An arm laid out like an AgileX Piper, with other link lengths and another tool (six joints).
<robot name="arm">
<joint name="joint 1" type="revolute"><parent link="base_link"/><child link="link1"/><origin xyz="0 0 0.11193" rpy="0 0 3.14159"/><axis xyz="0 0 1"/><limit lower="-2.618" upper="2.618"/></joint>
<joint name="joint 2" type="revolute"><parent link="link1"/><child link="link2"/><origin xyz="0 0 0" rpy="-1.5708 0 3.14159"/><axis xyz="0 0 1"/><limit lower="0" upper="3.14"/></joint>
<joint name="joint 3" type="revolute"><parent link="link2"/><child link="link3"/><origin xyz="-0.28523 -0.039 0" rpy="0 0 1.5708"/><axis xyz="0 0 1"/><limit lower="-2.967" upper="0"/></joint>
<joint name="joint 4" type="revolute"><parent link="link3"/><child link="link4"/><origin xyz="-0.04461 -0.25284 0" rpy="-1.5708 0 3.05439"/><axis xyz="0 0 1"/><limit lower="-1.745" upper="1.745"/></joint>
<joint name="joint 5" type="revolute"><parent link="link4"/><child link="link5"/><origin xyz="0 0 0" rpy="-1.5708 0 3.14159"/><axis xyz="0 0 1"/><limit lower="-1.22" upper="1.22"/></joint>
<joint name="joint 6" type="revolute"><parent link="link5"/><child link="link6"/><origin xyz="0 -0.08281 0" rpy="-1.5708 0 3.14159"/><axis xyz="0 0 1"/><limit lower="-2.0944" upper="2.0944"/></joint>
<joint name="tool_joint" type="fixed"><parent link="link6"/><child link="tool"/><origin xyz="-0.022 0.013 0.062" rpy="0 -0.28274 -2.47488"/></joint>
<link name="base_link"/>
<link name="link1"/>
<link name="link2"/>
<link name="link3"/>
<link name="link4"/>
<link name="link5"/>
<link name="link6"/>
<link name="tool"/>
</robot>
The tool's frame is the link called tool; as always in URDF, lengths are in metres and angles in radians.
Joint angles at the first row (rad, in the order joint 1, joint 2, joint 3, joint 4, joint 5, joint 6):
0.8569, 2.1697, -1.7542, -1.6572, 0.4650, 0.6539
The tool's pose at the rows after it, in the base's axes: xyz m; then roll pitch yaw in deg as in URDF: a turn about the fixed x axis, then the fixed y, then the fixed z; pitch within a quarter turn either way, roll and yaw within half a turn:
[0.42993 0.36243 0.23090 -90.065 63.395 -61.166]
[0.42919 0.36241 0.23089 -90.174 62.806 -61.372]
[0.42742 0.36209 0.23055 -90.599 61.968 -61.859]
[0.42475 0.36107 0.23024 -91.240 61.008 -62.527]
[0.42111 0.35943 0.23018 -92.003 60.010 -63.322]
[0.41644 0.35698 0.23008 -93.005 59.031 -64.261]
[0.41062 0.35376 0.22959 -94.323 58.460 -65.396]
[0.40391 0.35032 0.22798 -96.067 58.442 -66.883]
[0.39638 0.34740 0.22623 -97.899 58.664 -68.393]
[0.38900 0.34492 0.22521 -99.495 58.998 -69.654]
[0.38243 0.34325 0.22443 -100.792 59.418 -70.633]
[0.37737 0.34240 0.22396 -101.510 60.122 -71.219]
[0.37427 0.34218 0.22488 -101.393 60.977 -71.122]
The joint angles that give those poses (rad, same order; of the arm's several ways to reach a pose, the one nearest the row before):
0.8573, 2.1697, -1.7545, -1.6589, 0.4679, 0.6521
0.8598, 2.1693, -1.7524, -1.6598, 0.4747, 0.6447
0.8638, 2.1662, -1.7449, -1.6602, 0.4840, 0.6342
0.8684, 2.1590, -1.7310, -1.6608, 0.4941, 0.6227
0.8739, 2.1477, -1.7116, -1.6603, 0.5055, 0.6107
0.8798, 2.1316, -1.6851, -1.6591, 0.5160, 0.5993
0.8859, 2.1102, -1.6510, -1.6552, 0.5230, 0.5932
0.8925, 2.0868, -1.6131, -1.6462, 0.5265, 0.5931
0.9009, 2.0630, -1.5753, -1.6345, 0.5292, 0.5952
0.9097, 2.0400, -1.5412, -1.6231, 0.5307, 0.5983
0.9181, 2.0207, -1.5133, -1.6141, 0.5314, 0.6038
0.9252, 2.0068, -1.4932, -1.6121, 0.5320, 0.6192
0.9298, 1.9973, -1.4822, -1.6178, 0.5319, 0.6405

